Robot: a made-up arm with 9 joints. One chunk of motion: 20 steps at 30 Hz.
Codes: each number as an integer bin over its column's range. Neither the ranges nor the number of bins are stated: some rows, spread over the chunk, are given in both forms.
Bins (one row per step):
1: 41 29 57 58 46 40
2: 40 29 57 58 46 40
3: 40 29 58 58 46 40
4: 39 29 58 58 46 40
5: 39 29 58 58 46 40
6: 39 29 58 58 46 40
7: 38 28 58 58 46 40
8: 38 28 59 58 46 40
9: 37 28 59 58 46 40
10: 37 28 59 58 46 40
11: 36 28 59 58 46 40
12: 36 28 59 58 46 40
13: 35 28 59 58 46 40
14: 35 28 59 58 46 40
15: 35 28 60 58 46 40
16: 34 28 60 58 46 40
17: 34 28 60 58 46 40
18: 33 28 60 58 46 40
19: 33 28 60 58 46 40
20: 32 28 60 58 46 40
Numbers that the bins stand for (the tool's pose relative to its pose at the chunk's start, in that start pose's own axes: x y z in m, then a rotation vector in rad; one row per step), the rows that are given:
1: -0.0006 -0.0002 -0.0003 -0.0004 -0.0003 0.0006
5: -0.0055 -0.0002 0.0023 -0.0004 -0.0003 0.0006
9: -0.0103 -0.0019 0.0049 -0.0004 -0.0003 0.0006
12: -0.0127 -0.0019 0.0049 -0.0004 -0.0003 0.0006
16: -0.0176 -0.0019 0.0076 -0.0004 -0.0003 0.0006
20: -0.0224 -0.0019 0.0076 -0.0004 -0.0003 0.0006
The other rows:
2: -0.0030 -0.0002 -0.0003 -0.0004 -0.0003 0.0006
3: -0.0030 -0.0002 0.0023 -0.0004 -0.0003 0.0006
4: -0.0055 -0.0002 0.0023 -0.0004 -0.0003 0.0006
6: -0.0055 -0.0002 0.0023 -0.0004 -0.0003 0.0006
7: -0.0079 -0.0019 0.0023 -0.0004 -0.0003 0.0006
8: -0.0079 -0.0019 0.0049 -0.0004 -0.0003 0.0006
10: -0.0103 -0.0019 0.0049 -0.0004 -0.0003 0.0006
11: -0.0127 -0.0019 0.0049 -0.0004 -0.0003 0.0006
13: -0.0152 -0.0019 0.0049 -0.0004 -0.0003 0.0006
14: -0.0152 -0.0019 0.0049 -0.0004 -0.0003 0.0006
15: -0.0152 -0.0019 0.0076 -0.0004 -0.0003 0.0006
17: -0.0176 -0.0019 0.0076 -0.0004 -0.0003 0.0006
18: -0.0200 -0.0019 0.0076 -0.0004 -0.0003 0.0006
19: -0.0200 -0.0019 0.0076 -0.0004 -0.0003 0.0006

